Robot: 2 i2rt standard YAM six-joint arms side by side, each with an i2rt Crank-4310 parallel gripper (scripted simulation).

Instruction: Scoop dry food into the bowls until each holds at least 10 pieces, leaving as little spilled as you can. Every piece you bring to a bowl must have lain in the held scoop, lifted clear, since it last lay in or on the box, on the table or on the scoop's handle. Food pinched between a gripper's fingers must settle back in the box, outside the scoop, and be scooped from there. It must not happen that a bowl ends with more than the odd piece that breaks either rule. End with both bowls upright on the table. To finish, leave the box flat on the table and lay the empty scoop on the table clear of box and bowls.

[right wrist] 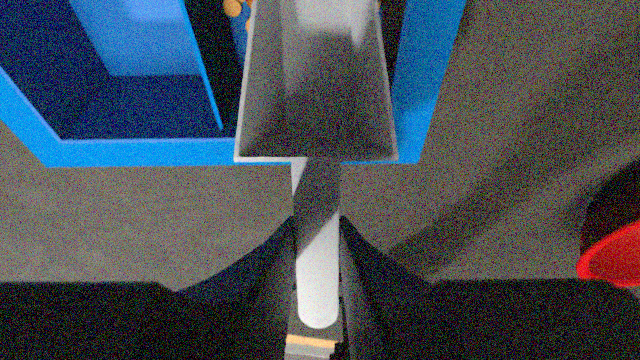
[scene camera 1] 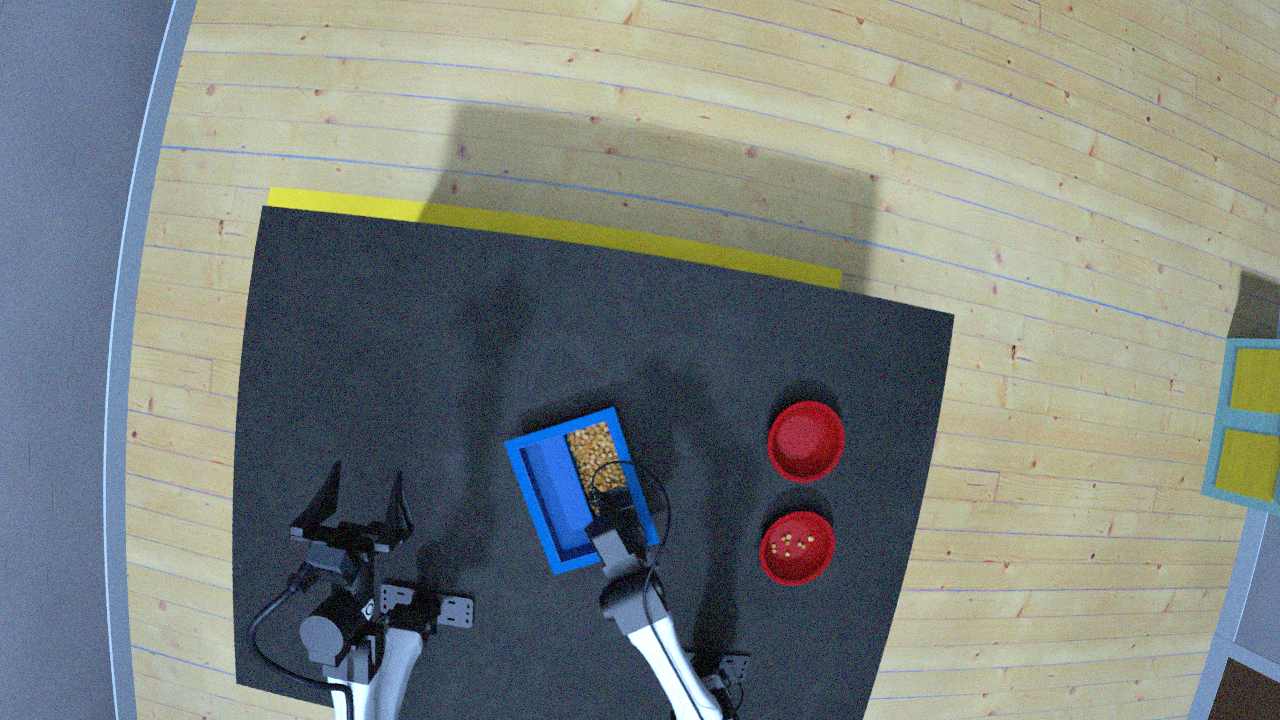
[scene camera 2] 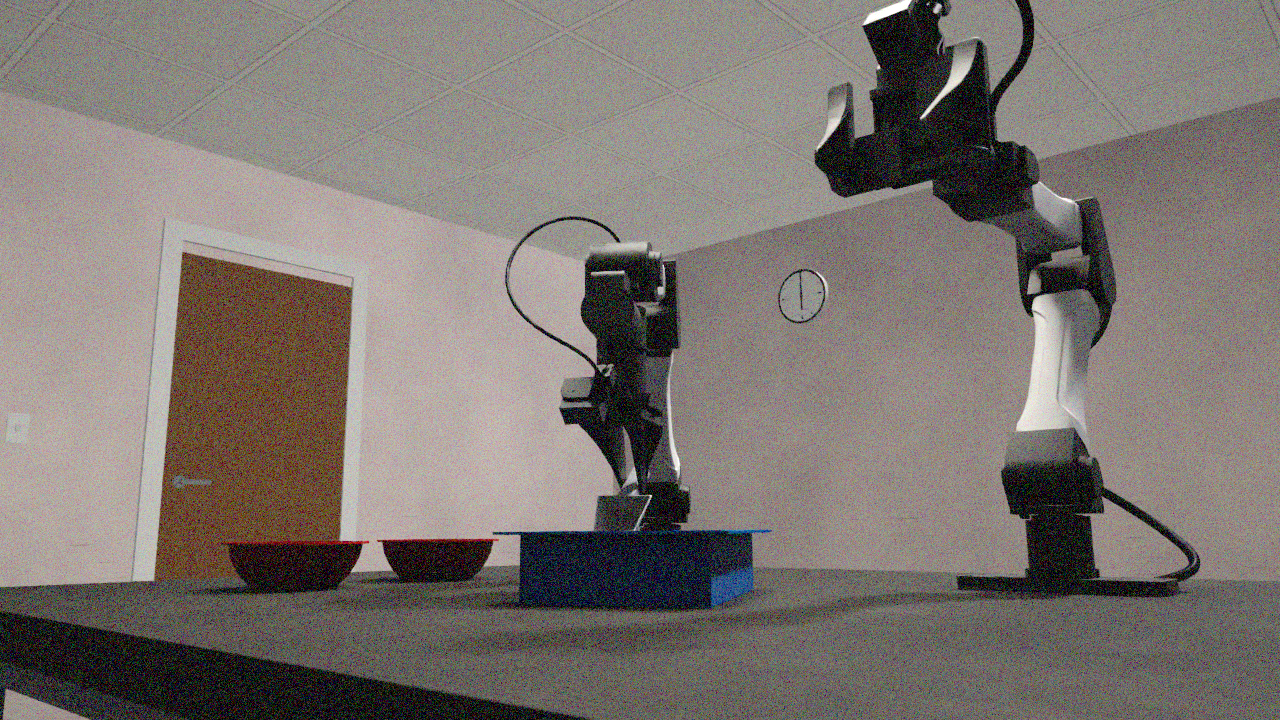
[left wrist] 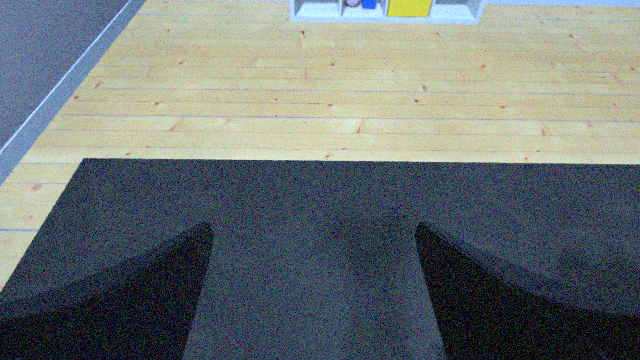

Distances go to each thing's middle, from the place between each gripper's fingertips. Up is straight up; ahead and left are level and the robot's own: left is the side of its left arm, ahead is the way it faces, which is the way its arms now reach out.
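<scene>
My left hand (scene camera 2: 866, 141) is 300 mm to the left of the blue box (scene camera 2: 682, 568), 320 mm above it and 40 mm past it.
From my right hand, I find the blue box 8 cm ahead, 11 cm to the left and 7 cm below. Going by its middle, the box is nearer to my right hand than to my left hand.
</scene>
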